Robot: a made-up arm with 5 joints. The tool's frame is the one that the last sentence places.
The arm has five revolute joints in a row. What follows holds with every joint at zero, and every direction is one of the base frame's. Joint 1 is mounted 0.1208 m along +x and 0.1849 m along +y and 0.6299 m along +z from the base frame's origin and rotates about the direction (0.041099, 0.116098, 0.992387), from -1.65 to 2.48 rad. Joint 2 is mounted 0.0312 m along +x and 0.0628 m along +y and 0.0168 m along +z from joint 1 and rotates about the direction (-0.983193, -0.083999, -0.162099), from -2.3 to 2.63 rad. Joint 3 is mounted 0.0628 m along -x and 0.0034 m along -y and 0.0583 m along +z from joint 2 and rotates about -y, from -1.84 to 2.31 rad. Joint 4 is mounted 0.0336 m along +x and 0.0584 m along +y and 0.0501 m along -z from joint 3 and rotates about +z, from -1.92 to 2.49 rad. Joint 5 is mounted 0.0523 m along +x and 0.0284 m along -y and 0.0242 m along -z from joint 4 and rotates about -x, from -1.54 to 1.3 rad. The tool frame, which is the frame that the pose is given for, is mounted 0.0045 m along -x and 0.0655 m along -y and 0.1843 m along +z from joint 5; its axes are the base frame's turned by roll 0.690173, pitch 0.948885 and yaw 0.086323 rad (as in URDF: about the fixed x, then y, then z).
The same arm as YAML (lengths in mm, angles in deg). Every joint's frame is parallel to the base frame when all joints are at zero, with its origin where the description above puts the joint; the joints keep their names.
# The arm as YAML. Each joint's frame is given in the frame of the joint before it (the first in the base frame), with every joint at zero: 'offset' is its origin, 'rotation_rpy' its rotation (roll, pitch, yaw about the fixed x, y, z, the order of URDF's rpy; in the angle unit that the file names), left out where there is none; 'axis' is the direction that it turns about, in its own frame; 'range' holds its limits. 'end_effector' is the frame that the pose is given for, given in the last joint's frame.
length_unit: mm
angle_unit: deg
chain:
  - id: joint 1
    offset: [120.8, 184.9, 629.9]
    axis: [0.041099, 0.116098, 0.992387]
    range: [-94.54, 142.09]
  - id: joint 2
    offset: [31.2, 62.8, 16.8]
    axis: [-0.983193, -0.083999, -0.162099]
    range: [-131.78, 150.69]
  - id: joint 3
    offset: [-62.8, -3.4, 58.3]
    axis: [0.0, -1.0, 0.0]
    range: [-105.42, 132.35]
  - id: joint 4
    offset: [33.6, 58.4, -50.1]
    axis: [0.0, 0.0, 1.0]
    range: [-110.01, 142.67]
  - id: joint 5
    offset: [52.3, -28.4, -24.2]
    axis: [-1.0, 0.0, 0.0]
    range: [-88.24, 74.48]
end_effector:
  offset: [-4.5, -65.5, 184.3]
  rotation_rpy: [39.54, 54.37, 4.95]

